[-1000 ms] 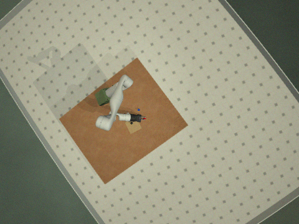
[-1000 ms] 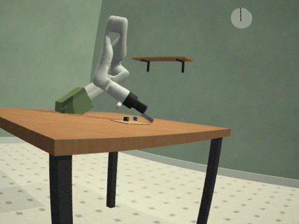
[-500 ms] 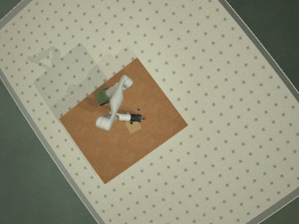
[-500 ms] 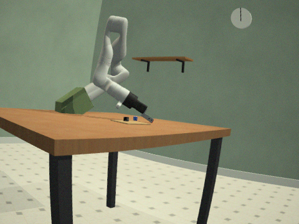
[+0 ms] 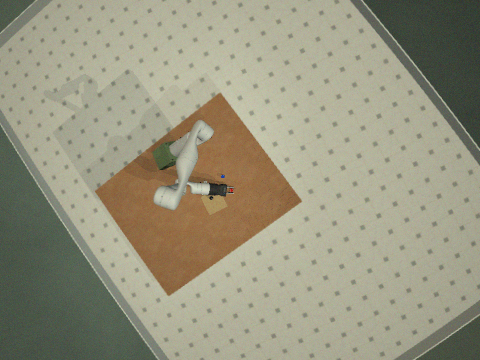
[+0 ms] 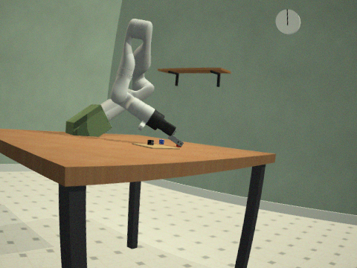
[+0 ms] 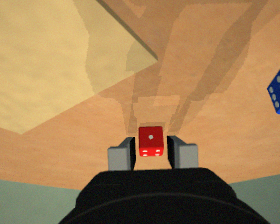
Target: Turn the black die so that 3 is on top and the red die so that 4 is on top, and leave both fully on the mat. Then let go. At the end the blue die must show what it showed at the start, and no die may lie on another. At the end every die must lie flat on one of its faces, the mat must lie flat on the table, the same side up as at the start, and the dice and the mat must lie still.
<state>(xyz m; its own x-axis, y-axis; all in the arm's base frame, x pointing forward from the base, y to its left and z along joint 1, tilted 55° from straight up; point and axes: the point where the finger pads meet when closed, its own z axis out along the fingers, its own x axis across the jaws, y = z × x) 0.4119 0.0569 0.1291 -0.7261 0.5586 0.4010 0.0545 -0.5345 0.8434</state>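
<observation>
Right now my hand is 10 mm above the red die. Also, from my hand: tan mat (140 mm to the right, 20 mm below); blue die (110 mm behind, 10 mm below); black die (140 mm to the right, 30 mm behind, 10 mm below).
</observation>
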